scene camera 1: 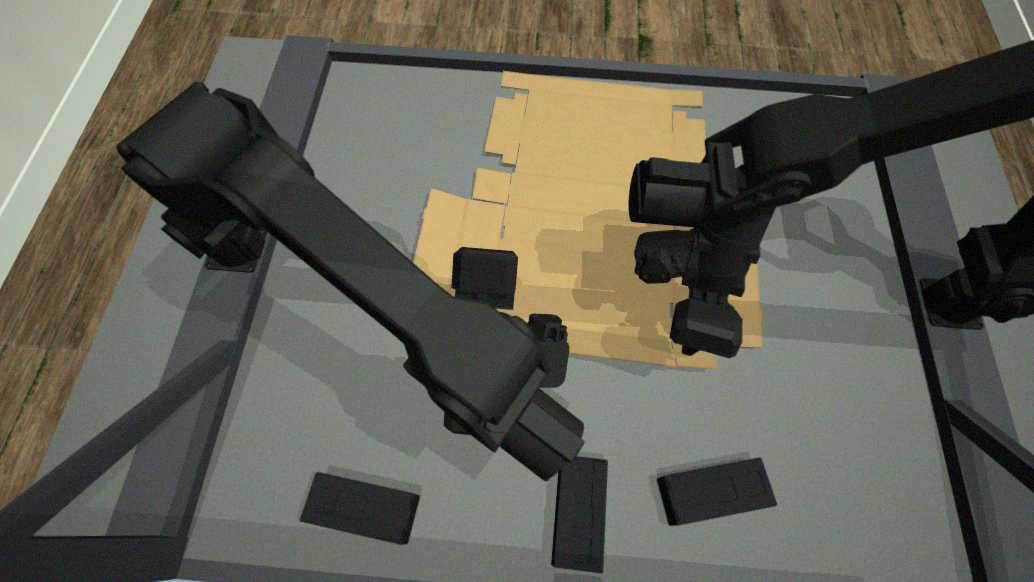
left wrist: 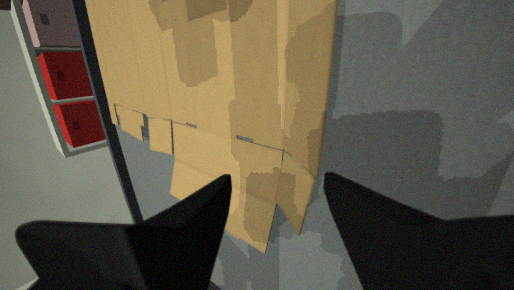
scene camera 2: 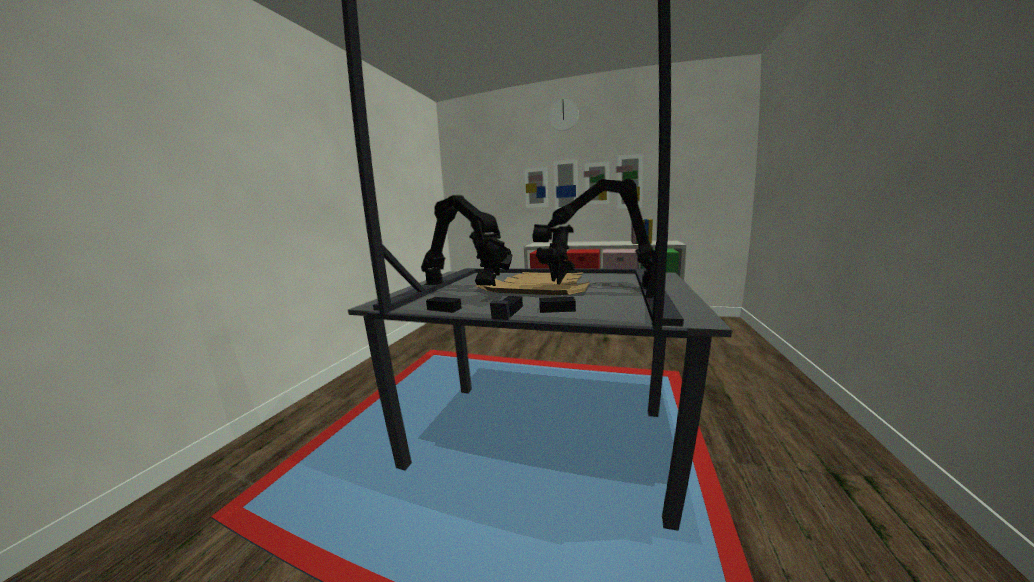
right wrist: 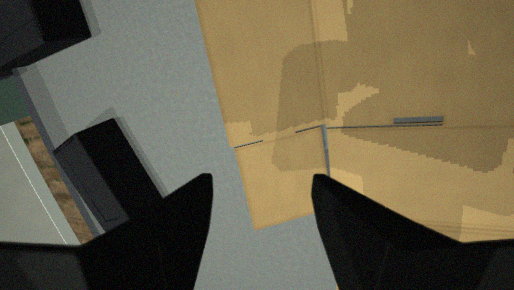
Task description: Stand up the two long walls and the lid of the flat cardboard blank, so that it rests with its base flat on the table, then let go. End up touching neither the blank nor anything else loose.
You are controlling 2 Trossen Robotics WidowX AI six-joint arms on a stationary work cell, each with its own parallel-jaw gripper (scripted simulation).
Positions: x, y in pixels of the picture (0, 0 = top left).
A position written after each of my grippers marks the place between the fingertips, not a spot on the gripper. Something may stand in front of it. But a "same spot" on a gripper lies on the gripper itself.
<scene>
my right gripper: scene camera 1 688, 341; scene camera 2; right wrist; not seen in the left wrist view (out of frame)
same spot on my right gripper: (right wrist: 361, 237) = (scene camera 2: 558, 273)
</scene>
